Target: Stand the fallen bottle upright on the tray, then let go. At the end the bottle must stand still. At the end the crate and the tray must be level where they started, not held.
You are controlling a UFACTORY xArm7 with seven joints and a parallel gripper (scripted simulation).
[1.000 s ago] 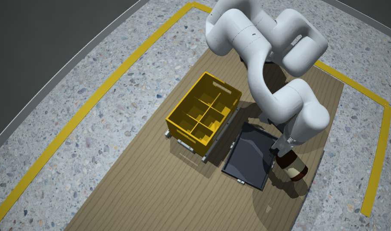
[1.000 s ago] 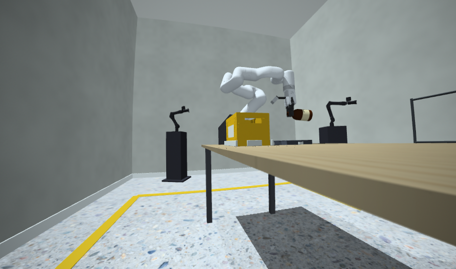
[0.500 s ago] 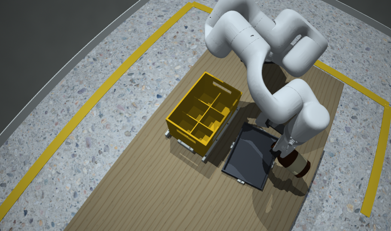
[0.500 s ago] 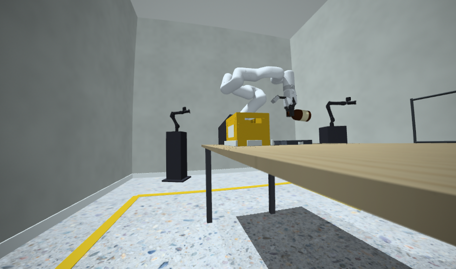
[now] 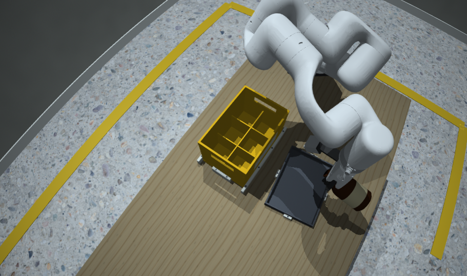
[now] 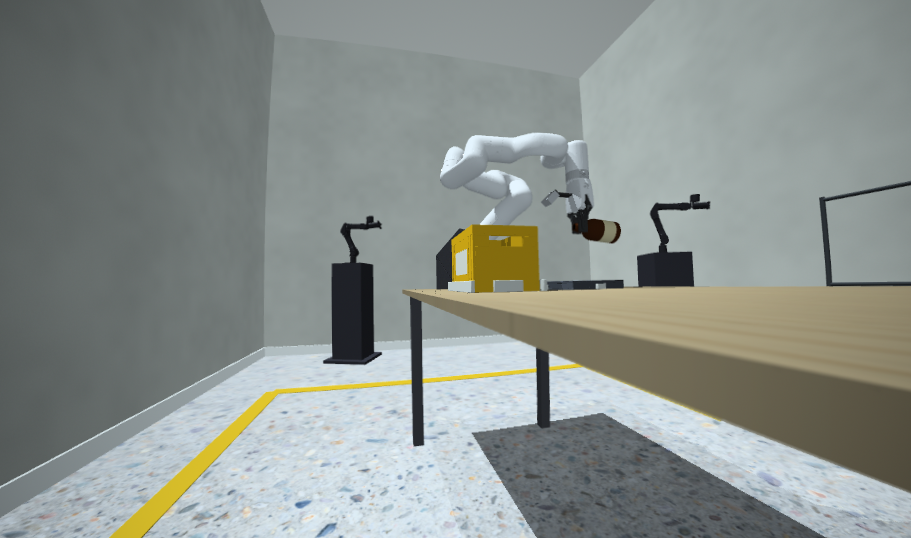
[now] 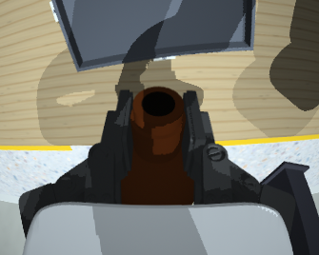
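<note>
The brown bottle is 5 cm to the left of my hand, 2 cm behind it and 1 cm below it. Round my hand: dark grey tray: 19 cm below, 4 cm to the right, 2 cm ahead; then yellow crate: 30 cm to the right, 12 cm below, 10 cm ahead.
</note>
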